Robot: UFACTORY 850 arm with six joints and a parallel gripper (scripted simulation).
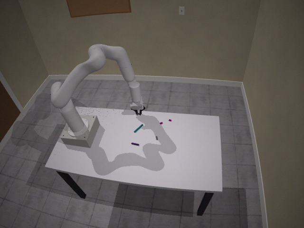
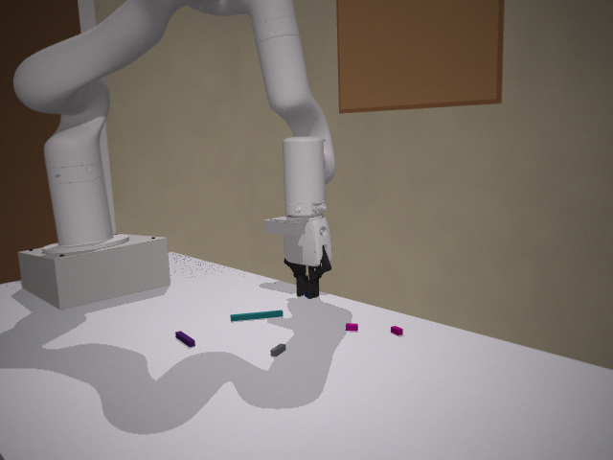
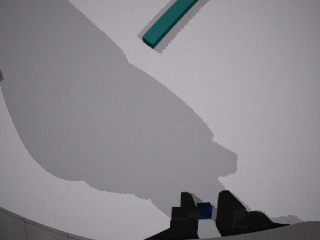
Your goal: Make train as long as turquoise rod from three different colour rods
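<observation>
My gripper is now 20 mm above the blue rod. From my hand the other things lie so: purple rod 320 mm to the right, 20 mm below; then turquoise rod 160 mm to the right, 20 mm below, 10 mm ahead; then grey rod 260 mm to the right, 170 mm ahead, 20 mm below.
</observation>
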